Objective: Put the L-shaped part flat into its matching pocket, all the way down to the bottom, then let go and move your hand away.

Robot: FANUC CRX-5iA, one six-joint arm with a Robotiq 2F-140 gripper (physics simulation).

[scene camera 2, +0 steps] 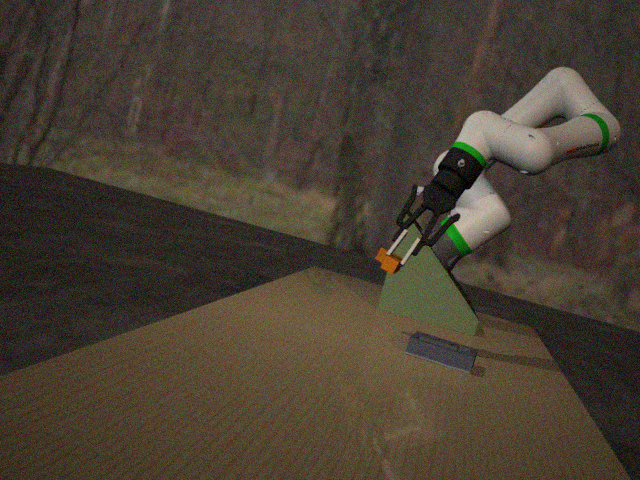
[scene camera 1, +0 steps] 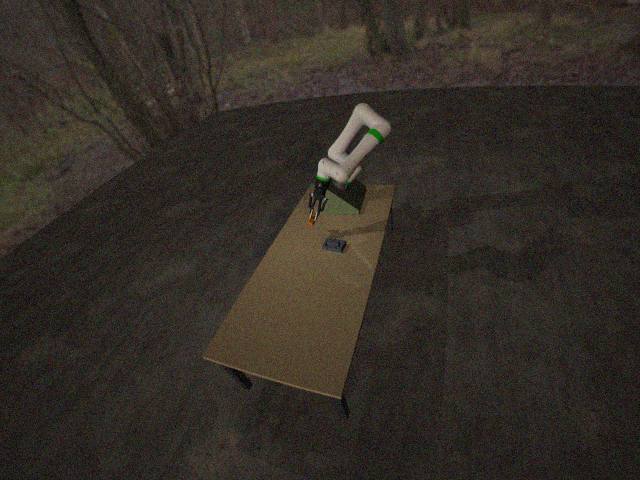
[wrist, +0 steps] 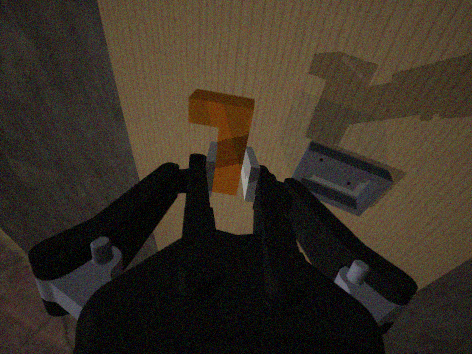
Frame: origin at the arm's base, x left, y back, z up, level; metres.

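Seen in the pictures: gripper, fingertip midpoint: (scene camera 2: 394, 260) (scene camera 1: 313, 218) (wrist: 229, 157); arm's base at its link origin: (scene camera 2: 434, 251) (scene camera 1: 340, 183).
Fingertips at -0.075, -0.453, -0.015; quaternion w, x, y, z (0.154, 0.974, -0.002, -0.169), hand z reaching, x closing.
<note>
Pixels of each thing's middle, then the offset from my fingertips to it, as dx, dy, dz. Level surfaces: height alone.
- orange L-shaped part at the middle of its body: (wrist: 218, 147) (scene camera 2: 387, 260) (scene camera 1: 311, 218) -0.016, +0.006, -0.004
- blue-grey block with the pocket, body centre: (wrist: 335, 179) (scene camera 2: 442, 351) (scene camera 1: 334, 245) +0.156, -0.087, -0.150
- wooden table at its surface level: dz -0.168
The orange L-shaped part (scene camera 1: 311, 222) (scene camera 2: 390, 265) (wrist: 232, 117) hangs clear above the table. My gripper (scene camera 1: 313, 215) (scene camera 2: 396, 257) (wrist: 229, 157) is shut on its long leg, with one pad on each side. In the wrist view the short leg points left at the far end, beyond the pads. The blue-grey block with the pocket (scene camera 1: 334, 244) (scene camera 2: 440, 353) (wrist: 345, 175) lies on the table, apart from the part, to the right of and lower than my gripper in the wrist view. Its recess shows partly; the exact pocket outline is hard to make out.
The wooden table (scene camera 1: 289, 310) (scene camera 2: 206, 387) (wrist: 160, 50) carries the block and the green wedge-shaped base (scene camera 1: 341, 205) (scene camera 2: 423, 302) under the arm. The arm's shadow falls across the table near the block. A table edge runs down the left of the wrist view.
</note>
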